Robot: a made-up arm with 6 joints.
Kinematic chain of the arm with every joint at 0, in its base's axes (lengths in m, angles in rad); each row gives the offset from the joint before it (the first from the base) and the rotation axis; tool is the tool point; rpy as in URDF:
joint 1: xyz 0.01 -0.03 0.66 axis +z
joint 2: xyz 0.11 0 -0.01 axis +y
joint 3: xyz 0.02 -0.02 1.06 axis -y
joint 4: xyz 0 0.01 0.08 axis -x
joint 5: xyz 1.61 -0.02 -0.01 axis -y
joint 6: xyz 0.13 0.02 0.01 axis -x
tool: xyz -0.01 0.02 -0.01 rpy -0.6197 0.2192 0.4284
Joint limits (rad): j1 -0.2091..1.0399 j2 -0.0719..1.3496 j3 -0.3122..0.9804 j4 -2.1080..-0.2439 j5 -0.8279..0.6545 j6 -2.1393..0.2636
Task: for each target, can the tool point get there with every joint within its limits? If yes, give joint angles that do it. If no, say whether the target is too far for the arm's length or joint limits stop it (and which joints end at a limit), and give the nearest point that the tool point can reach.
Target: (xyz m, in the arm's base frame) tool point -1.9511 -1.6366 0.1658
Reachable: no: joint limits stop it (at a limit: joint 1, joint 2, joint 3, joint 4, joint 5, joint 6) | nearest point 0.9979 -0.3265 -0.8185 | short by 3.374 m
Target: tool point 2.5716 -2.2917 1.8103
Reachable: no: too far | nearest point 2.5092 -0.6610 1.6485 | short by 1.640 m
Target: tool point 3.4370 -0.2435 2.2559
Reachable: no: too far | nearest point 2.5553 -0.1886 1.8291 | short by 0.981 m
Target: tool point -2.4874 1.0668 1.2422
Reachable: no: joint limits stop it (at a limit: joint 1, joint 2, joint 3, joint 5, joint 6) | nearest point 0.7960 1.4874 1.3625 | short by 3.312 m
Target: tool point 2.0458 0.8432 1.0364
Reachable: yes | joints 0.4218 0.4392 0.0582 -1.6895 0.0424 -1.6925
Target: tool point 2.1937 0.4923 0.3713
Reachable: yes | joints 0.2637 0.7745 0.0775 -1.2763 0.3261 -1.8408
